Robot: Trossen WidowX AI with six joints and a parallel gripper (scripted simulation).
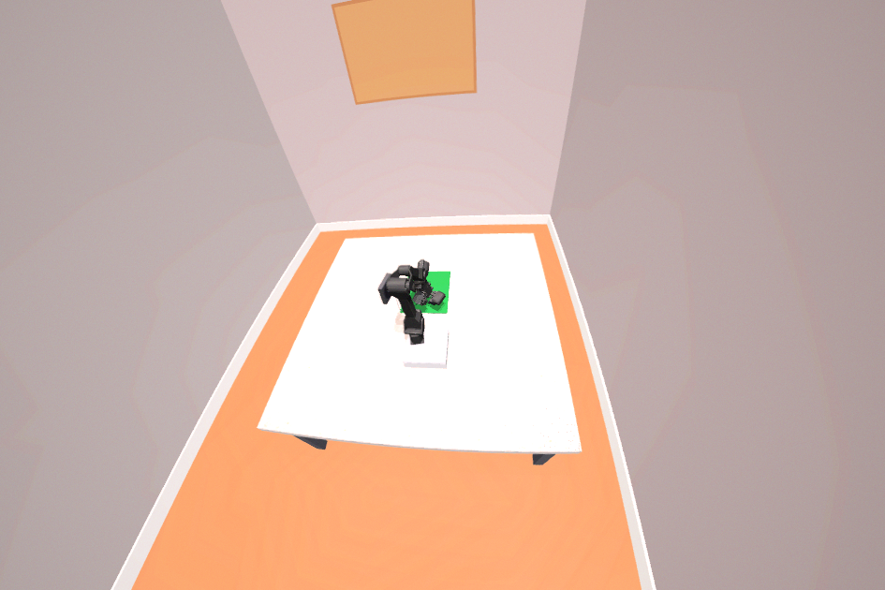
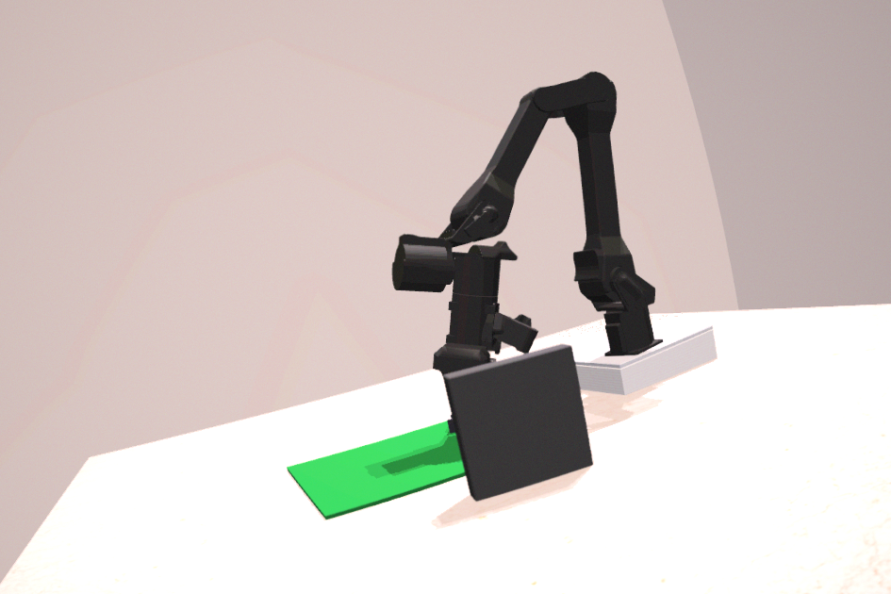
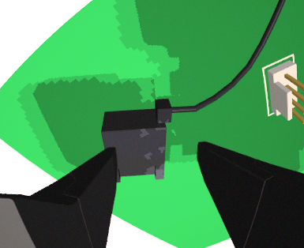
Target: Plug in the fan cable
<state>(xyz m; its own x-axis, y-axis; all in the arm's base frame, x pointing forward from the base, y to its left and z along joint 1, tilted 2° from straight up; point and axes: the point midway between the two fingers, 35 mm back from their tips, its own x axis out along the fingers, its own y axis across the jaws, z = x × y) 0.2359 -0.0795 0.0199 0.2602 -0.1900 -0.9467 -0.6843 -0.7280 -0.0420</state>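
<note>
Right now my gripper tip is 1 cm to the left of the dark fan plug and 1 cm above it. From my gripper tip the other things lie so: white four-pin header (3 cm ahead, 8 cm to the left, 2 cm below); then dark square fan (8 cm ahead, 22 cm to the left, 4 cm above); then green board (8 cm ahead, 2 cm to the left, 4 cm below).
</note>
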